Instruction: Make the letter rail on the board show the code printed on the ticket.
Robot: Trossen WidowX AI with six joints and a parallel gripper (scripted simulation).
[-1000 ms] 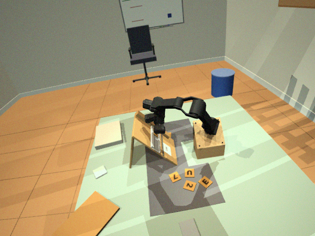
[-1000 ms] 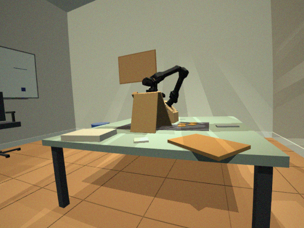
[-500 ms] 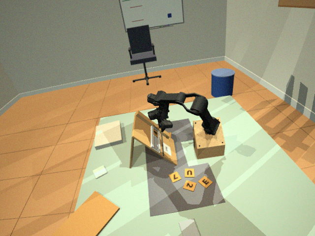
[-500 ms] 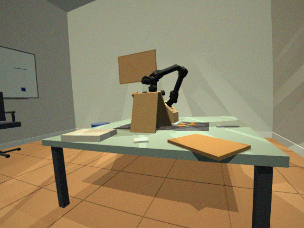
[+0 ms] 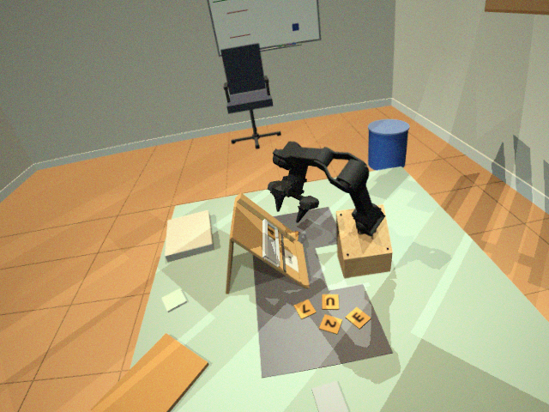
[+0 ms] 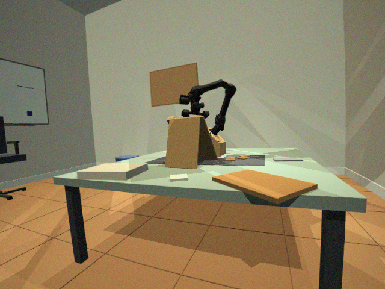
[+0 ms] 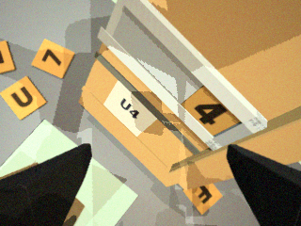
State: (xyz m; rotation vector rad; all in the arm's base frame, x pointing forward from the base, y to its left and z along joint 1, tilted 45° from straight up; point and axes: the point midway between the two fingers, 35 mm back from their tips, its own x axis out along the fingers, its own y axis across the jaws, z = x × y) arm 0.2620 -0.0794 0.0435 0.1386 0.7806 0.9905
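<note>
My gripper tip is 16 cm above the white ticket, 4 cm to the right of it and 1 cm short of it. Round my gripper tip: grey mat (24 cm below, 7 cm behind, 4 cm to the left); then grey slab (55 cm to the left, 23 cm below, 6 cm behind); then cream box (48 cm ahead, 26 cm to the right, 22 cm below).
</note>
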